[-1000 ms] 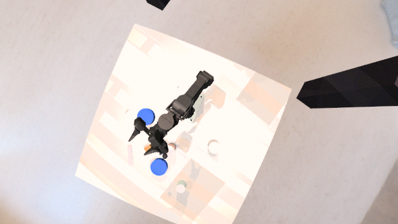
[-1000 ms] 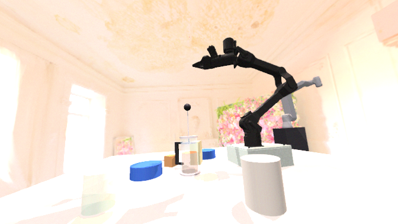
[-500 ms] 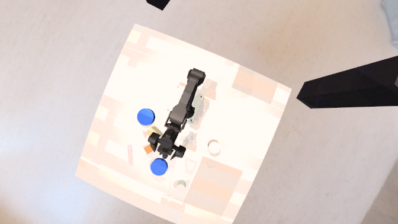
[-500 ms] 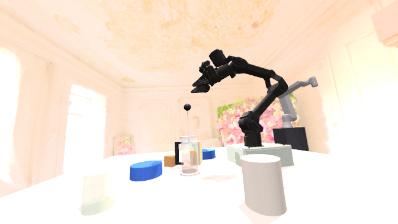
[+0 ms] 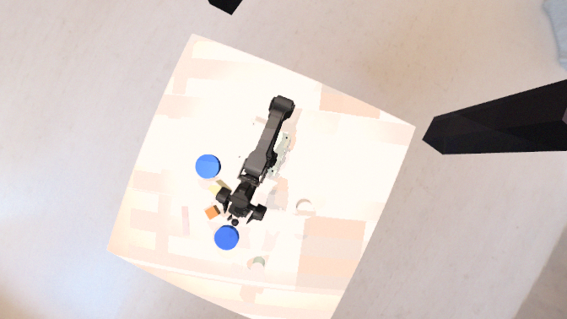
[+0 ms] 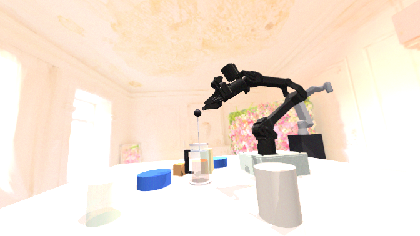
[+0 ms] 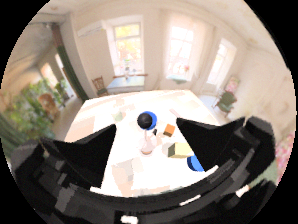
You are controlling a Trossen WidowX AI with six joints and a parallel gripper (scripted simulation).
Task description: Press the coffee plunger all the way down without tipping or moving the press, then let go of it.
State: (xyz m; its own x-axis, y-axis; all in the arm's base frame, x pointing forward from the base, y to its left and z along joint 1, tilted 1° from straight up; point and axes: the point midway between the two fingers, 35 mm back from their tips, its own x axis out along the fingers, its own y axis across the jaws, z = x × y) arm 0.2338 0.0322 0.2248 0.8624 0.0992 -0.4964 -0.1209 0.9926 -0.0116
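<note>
Right now the glass coffee press is 160 mm below my gripper tip, 40 mm ahead of it and 10 mm to the right of it. The rest, counted from my gripper tip: orange block 270 mm below, 130 mm to the right, 120 mm ahead; then white cylinder 250 mm to the left, 240 mm below, 140 mm behind; then pale yellow block 240 mm below, 150 mm to the right, 10 mm behind.
</note>
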